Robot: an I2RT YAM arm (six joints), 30 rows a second.
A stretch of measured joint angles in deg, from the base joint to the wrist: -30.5 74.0 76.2 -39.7 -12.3 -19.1; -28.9 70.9 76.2 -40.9 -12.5 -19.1; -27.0 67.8 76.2 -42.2 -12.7 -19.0; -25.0 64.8 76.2 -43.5 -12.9 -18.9; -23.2 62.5 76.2 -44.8 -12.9 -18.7; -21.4 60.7 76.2 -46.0 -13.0 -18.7; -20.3 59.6 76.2 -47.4 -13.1 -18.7; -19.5 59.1 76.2 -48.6 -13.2 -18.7; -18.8 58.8 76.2 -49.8 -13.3 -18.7; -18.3 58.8 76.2 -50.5 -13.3 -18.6; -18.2 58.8 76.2 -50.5 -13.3 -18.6; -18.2 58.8 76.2 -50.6 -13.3 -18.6; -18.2 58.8 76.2 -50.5 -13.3 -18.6
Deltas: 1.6 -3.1 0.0 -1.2 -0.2 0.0; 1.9 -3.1 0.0 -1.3 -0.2 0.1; 2.0 -3.0 0.0 -1.3 -0.2 0.1; 1.8 -2.3 0.0 -1.3 0.0 0.2; 1.8 -1.8 0.0 -1.2 -0.1 0.0; 1.1 -1.1 0.0 -1.4 -0.1 0.0; 0.8 -0.5 0.0 -1.2 -0.1 0.0; 0.7 -0.3 0.0 -1.2 -0.1 0.0; 0.5 0.0 0.0 -0.7 0.0 0.1; 0.1 0.0 0.0 0.0 0.0 0.0; 0.0 0.0 0.0 -0.1 0.0 0.0; 0.0 0.0 0.0 0.1 0.0 0.0
